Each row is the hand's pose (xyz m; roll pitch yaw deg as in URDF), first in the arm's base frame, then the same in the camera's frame.
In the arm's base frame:
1: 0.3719 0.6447 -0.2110 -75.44 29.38 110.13
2: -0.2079 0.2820 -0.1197 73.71 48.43 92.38
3: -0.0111 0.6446 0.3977 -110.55 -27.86 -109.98
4: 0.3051 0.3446 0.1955 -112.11 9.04 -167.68
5: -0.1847 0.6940 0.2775 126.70 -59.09 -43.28
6: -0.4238 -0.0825 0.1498 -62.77 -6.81 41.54
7: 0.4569 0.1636 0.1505 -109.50 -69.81 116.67
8: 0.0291 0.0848 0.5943 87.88 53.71 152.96
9: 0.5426 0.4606 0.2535 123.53 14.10 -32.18
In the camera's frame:
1: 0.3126 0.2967 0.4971 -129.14 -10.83 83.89
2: -0.0965 0.2757 -0.0581 35.20 -7.69 60.38
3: -0.3964 0.1792 0.5238 -88.10 34.11 -124.85
4: -0.0117 -0.0885 0.4180 -173.96 51.20 140.29
5: -0.4213 0.3596 0.4061 -158.88 -19.35 -113.68
6: -0.4067 -0.0139 -0.3265 -39.81 -70.68 8.19
7: 0.1368 -0.2694 0.3631 147.65 -30.78 -168.32
8: -0.4685 -0.3386 0.2404 2.84 27.23 73.77
9: 0.0863 -0.1509 0.6623 -172.15 -1.36 -40.44

